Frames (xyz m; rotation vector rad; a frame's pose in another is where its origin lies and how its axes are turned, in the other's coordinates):
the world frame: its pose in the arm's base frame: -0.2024 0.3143 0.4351 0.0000 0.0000 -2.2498
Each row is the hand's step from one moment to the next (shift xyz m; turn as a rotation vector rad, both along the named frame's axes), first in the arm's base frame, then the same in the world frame.
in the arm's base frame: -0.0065 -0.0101 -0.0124 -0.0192 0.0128 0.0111
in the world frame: 0.0119 0.0013 -0.0124 0.0021 -0.0230 0.0111
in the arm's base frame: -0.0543 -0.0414 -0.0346 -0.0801 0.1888 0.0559
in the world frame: 0.0663 -0.0163 -0.0346 -0.0966 -0.1809 0.0559
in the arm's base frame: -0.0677 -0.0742 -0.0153 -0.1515 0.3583 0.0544
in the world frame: 0.1003 -0.0061 -0.0153 -0.1837 -0.3429 0.0544
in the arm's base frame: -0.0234 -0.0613 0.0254 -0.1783 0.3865 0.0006
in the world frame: 0.0624 0.0203 0.0254 -0.1888 -0.3815 0.0006
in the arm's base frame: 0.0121 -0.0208 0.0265 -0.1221 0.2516 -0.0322
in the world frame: 0.0086 0.0225 0.0265 -0.1191 -0.2530 -0.0322
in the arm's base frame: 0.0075 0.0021 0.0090 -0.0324 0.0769 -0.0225
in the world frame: -0.0063 0.0045 0.0090 -0.0395 -0.0735 -0.0225
